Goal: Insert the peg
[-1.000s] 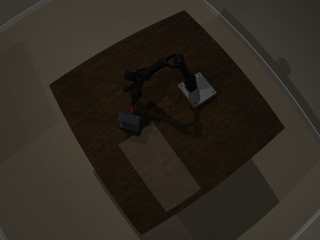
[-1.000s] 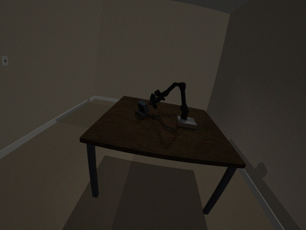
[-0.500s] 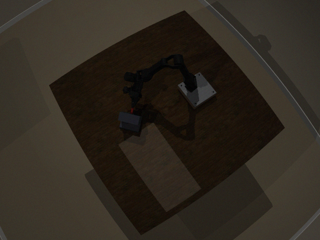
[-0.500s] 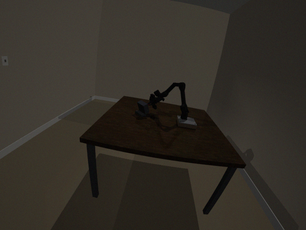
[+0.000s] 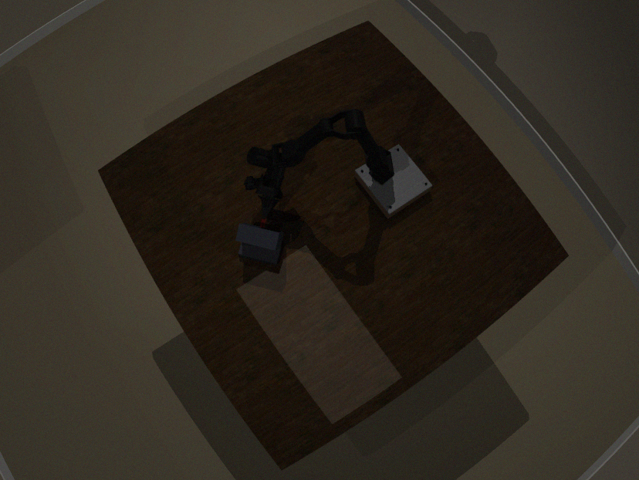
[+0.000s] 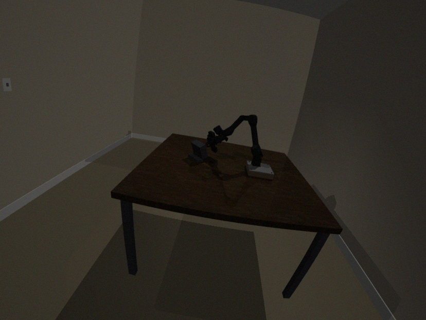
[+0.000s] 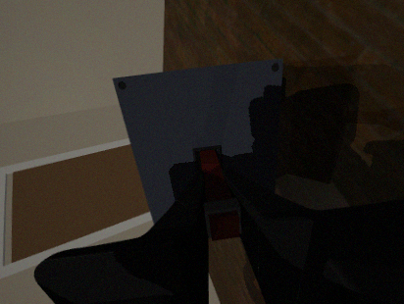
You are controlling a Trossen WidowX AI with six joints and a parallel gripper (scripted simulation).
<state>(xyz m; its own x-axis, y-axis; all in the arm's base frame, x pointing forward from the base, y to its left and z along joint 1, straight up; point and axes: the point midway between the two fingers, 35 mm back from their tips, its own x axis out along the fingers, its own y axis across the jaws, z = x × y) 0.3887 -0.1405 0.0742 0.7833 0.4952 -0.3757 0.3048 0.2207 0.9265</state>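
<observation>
The sloped panel lies 4 cm ahead of my gripper tip, 3 cm to the left of it and 2 cm below it. Also, from my gripper tip: peg 1 cm behind, 1 cm to the right, 1 cm above.
</observation>
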